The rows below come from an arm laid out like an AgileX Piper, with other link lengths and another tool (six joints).
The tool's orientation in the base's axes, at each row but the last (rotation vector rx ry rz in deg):
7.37, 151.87, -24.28
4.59, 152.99, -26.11
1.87, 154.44, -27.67
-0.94, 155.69, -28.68
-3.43, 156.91, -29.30
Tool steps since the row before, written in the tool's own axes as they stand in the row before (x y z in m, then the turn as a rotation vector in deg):
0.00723, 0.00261, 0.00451, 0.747, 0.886, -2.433
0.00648, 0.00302, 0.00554, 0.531, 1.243, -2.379
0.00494, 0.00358, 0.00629, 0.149, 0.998, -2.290
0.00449, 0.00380, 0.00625, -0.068, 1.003, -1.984
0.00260, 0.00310, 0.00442, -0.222, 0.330, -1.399
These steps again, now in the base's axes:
-0.00416, 0.00120, -0.00779, -1.545, 1.625, 1.494
-0.00326, 0.00094, -0.00838, -1.283, 1.948, 1.431
-0.00181, 0.00101, -0.00851, -0.920, 1.705, 1.584
-0.00168, 0.00107, -0.00835, -0.606, 1.622, 1.396
-0.00082, 0.00111, -0.00583, -0.273, 0.810, 1.177

